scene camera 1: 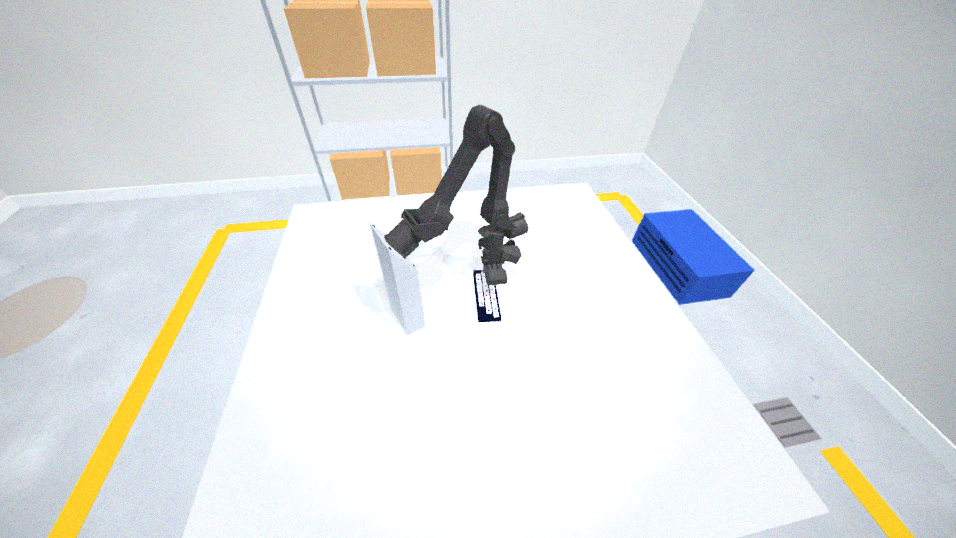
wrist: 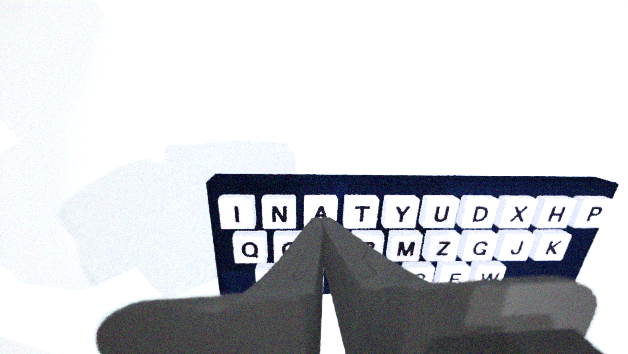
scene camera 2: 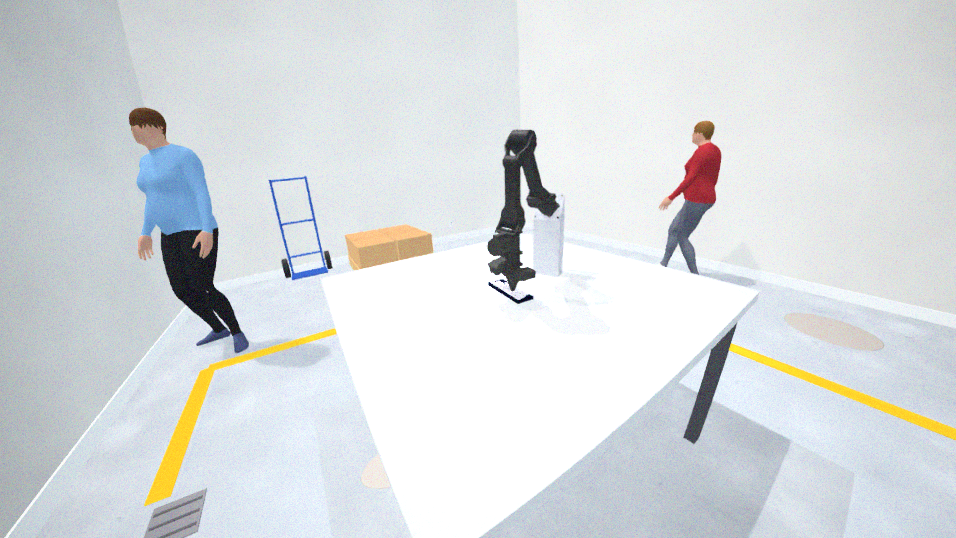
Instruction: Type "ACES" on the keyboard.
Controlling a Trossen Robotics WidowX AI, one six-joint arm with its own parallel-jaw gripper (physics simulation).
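Seen in the pictures: gripper, fingertip midpoint: (wrist: 320,226) (scene camera 2: 512,291); arm's base at its link origin: (scene camera 1: 394,246) (scene camera 2: 549,207).
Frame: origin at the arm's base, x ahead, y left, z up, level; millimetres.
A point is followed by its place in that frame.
Observation:
The dark blue keyboard (scene camera 1: 482,315) @(x 217, y 54, z -272 mm) (scene camera 2: 520,299) @(x 195, y 245, z -270 mm) (wrist: 400,184) @(x 236, y 163, z -272 mm) with white letter keys lies flat on the table. My gripper (scene camera 1: 495,281) @(x 209, y 196, z -257 mm) (scene camera 2: 512,287) @(x 209, y 196, z -257 mm) (wrist: 320,226) @(x 209, y 196, z -257 mm) is shut and empty, pointing down at the keyboard. In the wrist view its tips overlap the lower part of the A key (wrist: 320,202) @(x 217, y 198, z -267 mm) in the far row, between the N key (wrist: 279,212) @(x 205, y 215, z -267 mm) and the T key (wrist: 361,212) @(x 218, y 178, z -267 mm). I cannot tell whether they touch the key. The C key (wrist: 424,275) @(x 195, y 130, z -267 mm) shows partly beside the right finger. The E key is hidden by the fingers, and the S key mostly so.
A white upright panel (scene camera 1: 399,287) @(x 27, y -60, z -76 mm) (scene camera 2: 548,247) @(x 11, y 26, z -160 mm) stands on the white table (scene camera 1: 467,414) @(x 249, y -237, z -283 mm) (scene camera 2: 467,374) @(x 417, y 574, z -283 mm) by the arm's base. Off the table are a blue box (scene camera 1: 695,250), a shelf rack (scene camera 1: 371,80), a hand truck (scene camera 2: 297,221) and two people (scene camera 2: 175,187) (scene camera 2: 703,173).

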